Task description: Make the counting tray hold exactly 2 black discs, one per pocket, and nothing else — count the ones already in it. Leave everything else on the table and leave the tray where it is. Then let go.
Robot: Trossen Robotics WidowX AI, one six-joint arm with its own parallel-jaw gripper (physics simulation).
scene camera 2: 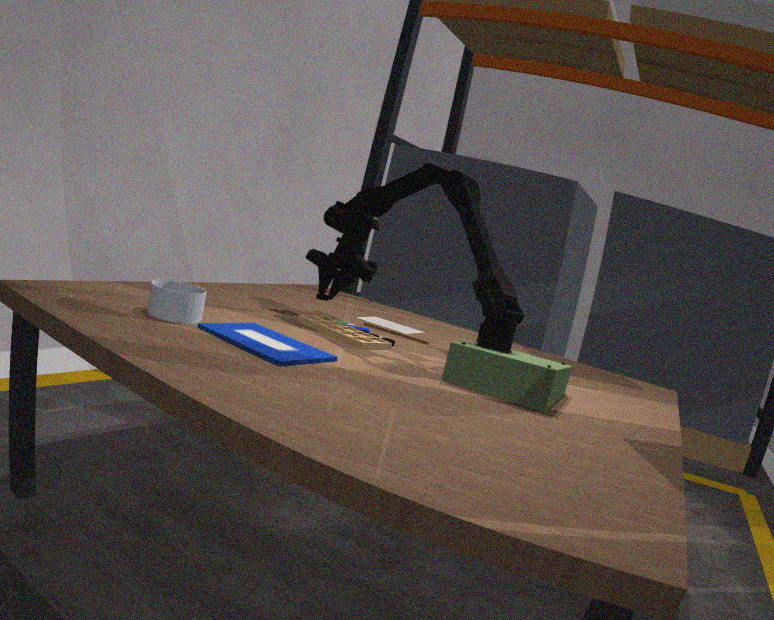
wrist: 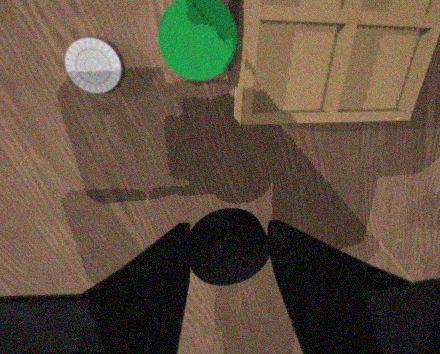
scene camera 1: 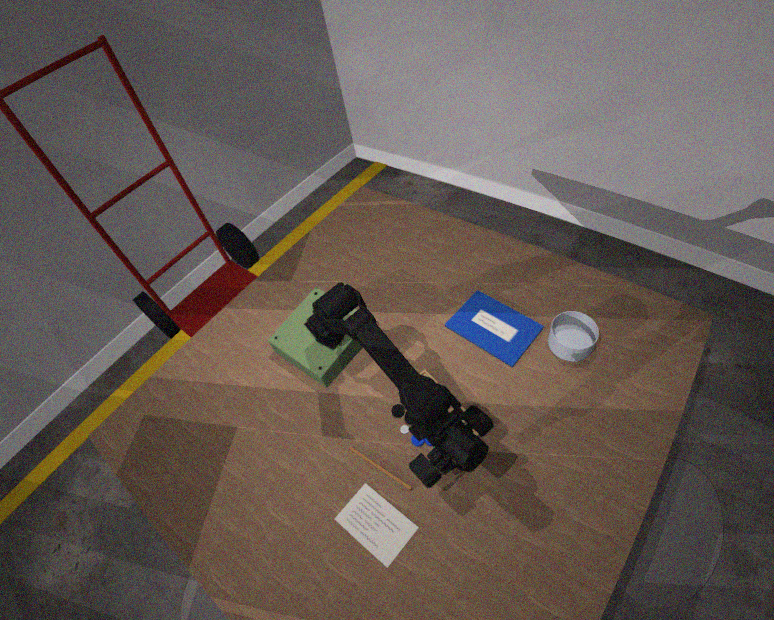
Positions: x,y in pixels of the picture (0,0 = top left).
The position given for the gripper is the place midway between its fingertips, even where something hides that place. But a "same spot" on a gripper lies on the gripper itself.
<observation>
gripper: scene camera 2; wrist; scene camera 1 461,460
grey bowl: scene camera 2; scene camera 1; not seen in the wrist view (out of frame)
same spot on gripper: (wrist: pixel 329 294) = (scene camera 2: pixel 330 281)
same spot on grey bowl: (scene camera 2: pixel 177 302) = (scene camera 1: pixel 563 317)
</observation>
